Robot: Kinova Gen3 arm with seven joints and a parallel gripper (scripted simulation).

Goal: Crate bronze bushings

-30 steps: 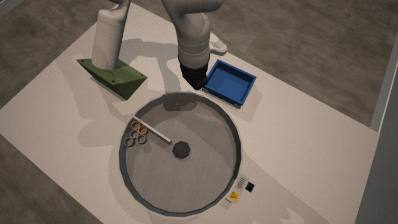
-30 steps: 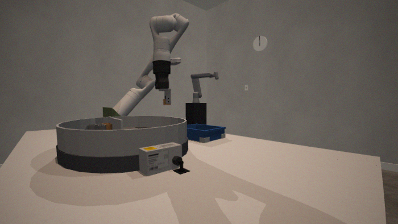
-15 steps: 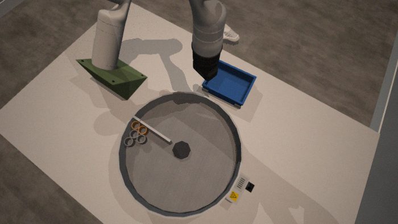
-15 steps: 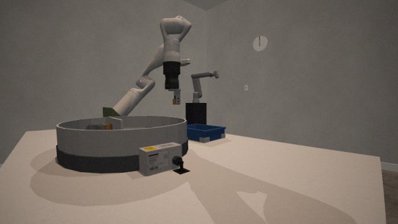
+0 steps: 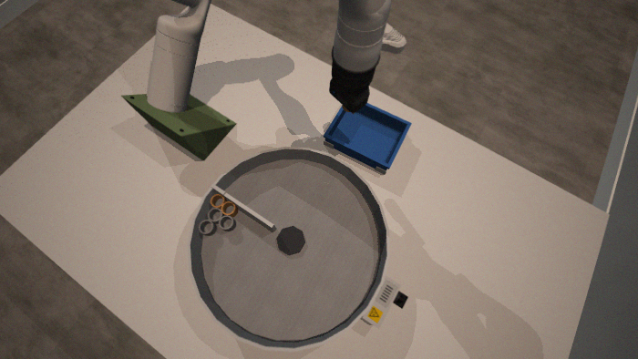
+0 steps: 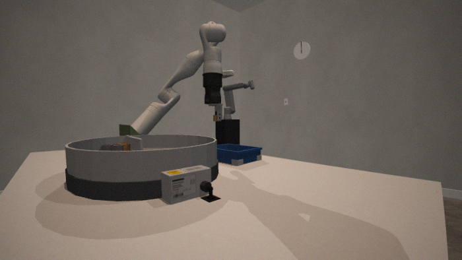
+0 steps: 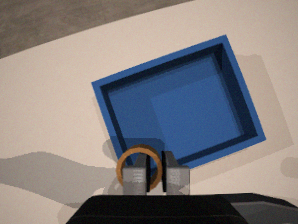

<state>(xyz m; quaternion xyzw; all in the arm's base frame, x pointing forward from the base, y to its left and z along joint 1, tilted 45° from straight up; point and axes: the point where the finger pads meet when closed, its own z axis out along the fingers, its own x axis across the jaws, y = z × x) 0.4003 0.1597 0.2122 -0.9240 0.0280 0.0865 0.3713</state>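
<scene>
My gripper is now 30 mm short of the blue crate, 40 mm to the right of it and 150 mm above it. From my hand the other things lie so: round turning table: 80 mm ahead, 300 mm to the right, 120 mm below.
</scene>
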